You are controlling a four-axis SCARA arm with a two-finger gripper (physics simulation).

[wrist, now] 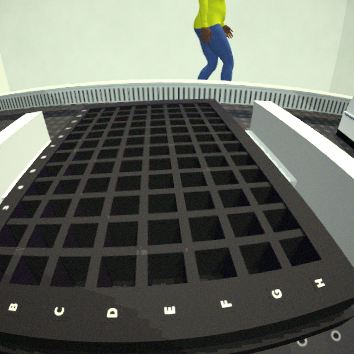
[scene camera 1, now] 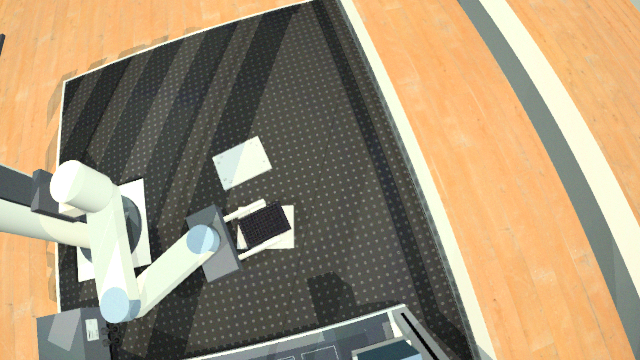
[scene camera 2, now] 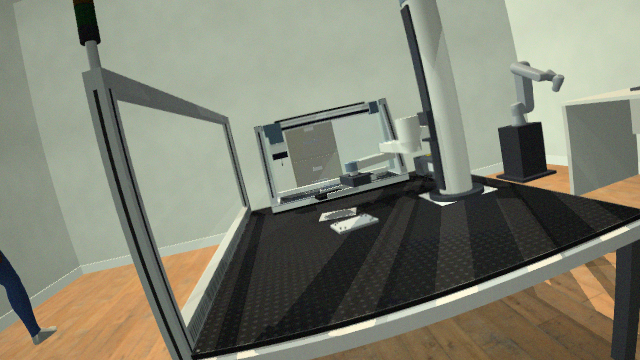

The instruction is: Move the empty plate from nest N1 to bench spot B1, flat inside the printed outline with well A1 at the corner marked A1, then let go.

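Frame: origin at the arm's base, x back, y right, z up, level; centimetres.
Seen in the pictures: gripper, fingertip midpoint: [wrist: 148, 121] [scene camera 1: 272, 219] [scene camera 2: 324, 194]; arm's base, origin of the base link: [scene camera 2: 456, 193].
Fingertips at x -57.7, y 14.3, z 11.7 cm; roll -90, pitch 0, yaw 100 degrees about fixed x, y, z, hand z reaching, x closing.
Note:
Pixels of each thing's top centre, then the offset from my fingertips to it. "spot": a spot on its surface instead. Level surfaces: height alone.
- black empty plate, middle of its top: [wrist: 146, 143] [scene camera 1: 262, 223] [scene camera 2: 329, 192] dz +0.2, dx +2.7, dy +0.5 cm
- bench spot B1, surface spot: [scene camera 1: 288, 242] spot: dz -10.2, dx -1.4, dy +5.3 cm
- Nest N1, middle of its top: [scene camera 1: 240, 161] [scene camera 2: 353, 219] dz -8.2, dx +7.1, dy -23.0 cm
- framed machine, surface spot: [scene camera 1: 280, 348] spot: dz -5.5, dx +7.2, dy +33.0 cm
- grey box, surface spot: [scene camera 1: 62, 335] spot: dz +1.1, dx +68.5, dy +17.3 cm
- framed panel, its level: dz +46.3 cm
The black empty plate [scene camera 1: 265, 224] [scene camera 2: 321, 195] [wrist: 167, 200] is held level between the two white fingers of my gripper [scene camera 1: 273, 220]. In the wrist view, letters B to H run along its near edge, with H by the right finger; corner A is cut off. Scene camera 1 shows the plate over the white sheet of bench spot B1 [scene camera 1: 288, 242] [scene camera 2: 325, 218], turned relative to the sheet's edges. Scene camera 2 shows the plate raised above the bench. The printed outline and the A1 mark cannot be made out. Nest N1 [scene camera 1: 242, 162] [scene camera 2: 354, 223] stands empty beside the sheet.
A framed machine [scene camera 1: 280, 348] [scene camera 2: 341, 195] stands along one bench edge. A grey box [scene camera 1: 62, 335] is near the arm's base. A framed panel [scene camera 2: 165, 105] rises at another edge. A person [wrist: 215, 45] is beyond the bench rim.

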